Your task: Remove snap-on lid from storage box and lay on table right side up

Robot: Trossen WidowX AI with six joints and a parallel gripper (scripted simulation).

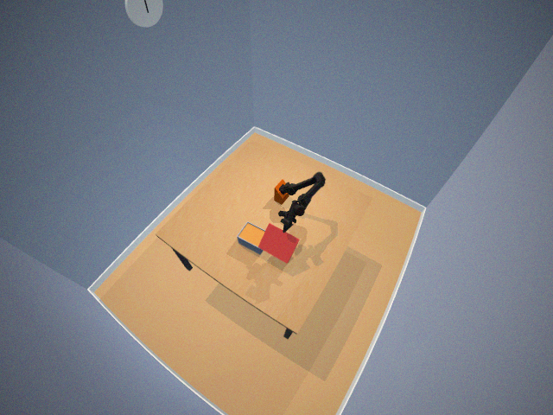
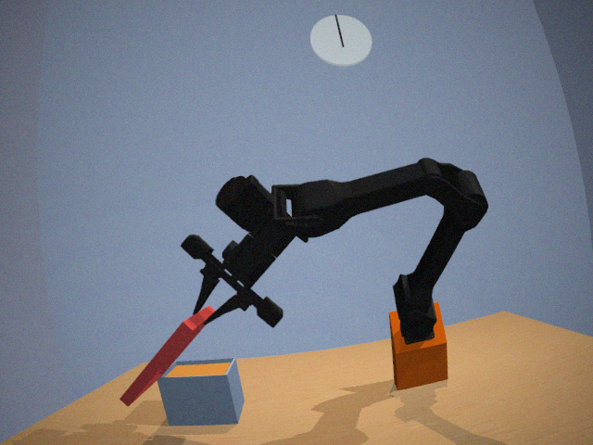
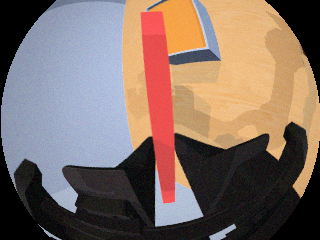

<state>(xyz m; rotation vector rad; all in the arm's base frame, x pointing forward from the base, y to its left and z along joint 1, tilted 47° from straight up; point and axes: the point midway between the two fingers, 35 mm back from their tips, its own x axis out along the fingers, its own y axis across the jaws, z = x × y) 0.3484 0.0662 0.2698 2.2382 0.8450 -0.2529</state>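
Now: gripper tip 70 mm short of the red lid and 50 mm above it. Also, from my gripper tip: storage box (80 mm ahead, 200 mm to the right, 180 mm below).
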